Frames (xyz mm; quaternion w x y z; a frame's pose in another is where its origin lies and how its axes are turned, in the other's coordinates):
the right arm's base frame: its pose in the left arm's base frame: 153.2 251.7 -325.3 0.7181 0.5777 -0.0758 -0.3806
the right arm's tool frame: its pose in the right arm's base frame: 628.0 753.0 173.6 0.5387 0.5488 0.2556 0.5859
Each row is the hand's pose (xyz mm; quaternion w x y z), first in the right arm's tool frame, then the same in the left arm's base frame.
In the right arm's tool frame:
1: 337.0 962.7 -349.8 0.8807 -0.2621 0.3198 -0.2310
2: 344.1 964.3 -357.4 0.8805 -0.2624 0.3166 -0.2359
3: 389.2 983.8 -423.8 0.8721 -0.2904 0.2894 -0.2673
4: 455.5 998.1 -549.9 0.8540 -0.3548 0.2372 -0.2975
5: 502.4 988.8 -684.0 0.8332 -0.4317 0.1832 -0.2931
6: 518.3 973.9 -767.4 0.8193 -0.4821 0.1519 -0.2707
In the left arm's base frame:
1: -1.9 -549.5 790.0 0.6966 0.5499 -0.1875 0.4210
2: -3.6 -546.8 800.0 0.6974 0.5529 -0.1849 0.4168
3: -29.0 -519.2 873.6 0.7177 0.5615 -0.1775 0.3716
4: -64.1 -448.9 993.3 0.7521 0.5611 -0.1896 0.2892
5: -88.4 -353.9 1096.6 0.7802 0.5413 -0.2326 0.2101
6: -100.1 -285.7 1148.0 0.7924 0.5187 -0.2741 0.1674

